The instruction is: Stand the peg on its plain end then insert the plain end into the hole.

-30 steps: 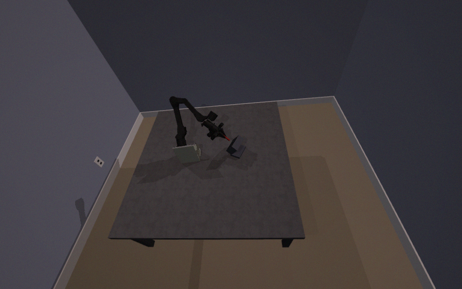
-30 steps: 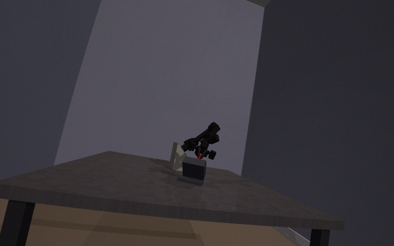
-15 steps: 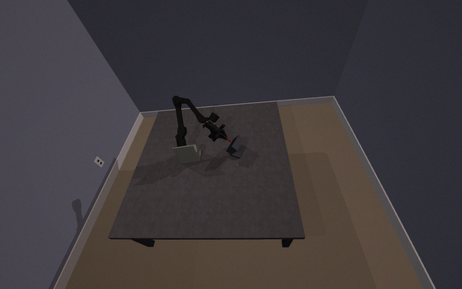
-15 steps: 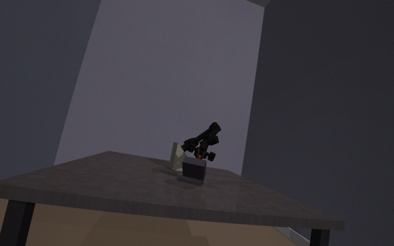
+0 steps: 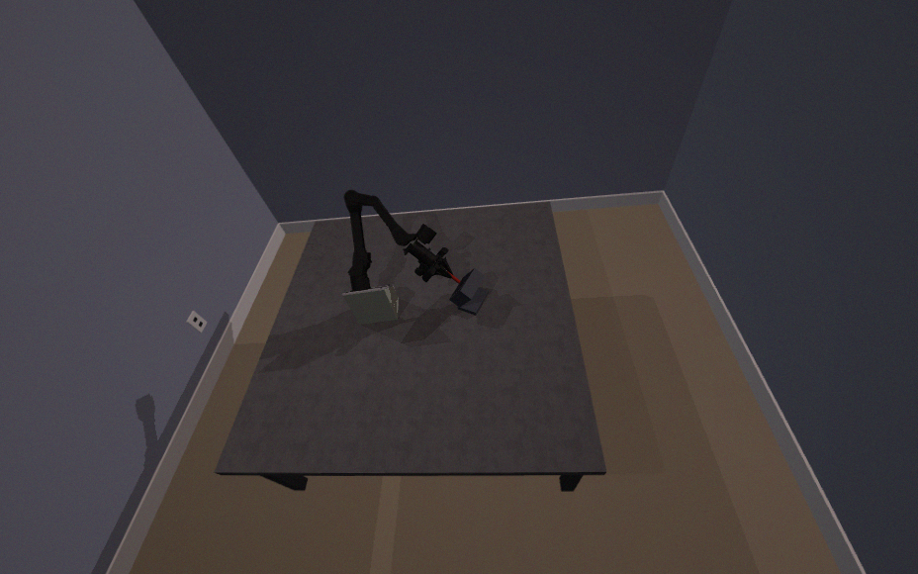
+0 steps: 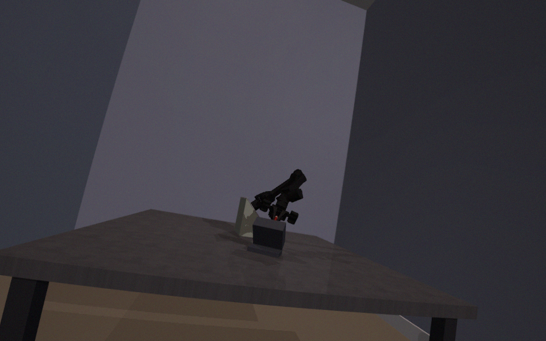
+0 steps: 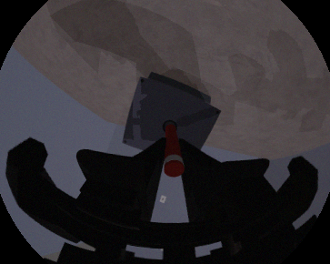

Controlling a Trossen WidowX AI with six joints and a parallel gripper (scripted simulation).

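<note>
Right now my gripper tip is 10 mm past the red peg, 10 mm to the right of it and 10 mm below it. The rest, counted from my gripper tip: panel: 60 mm ahead, 30 mm to the right, 40 mm below.
</note>
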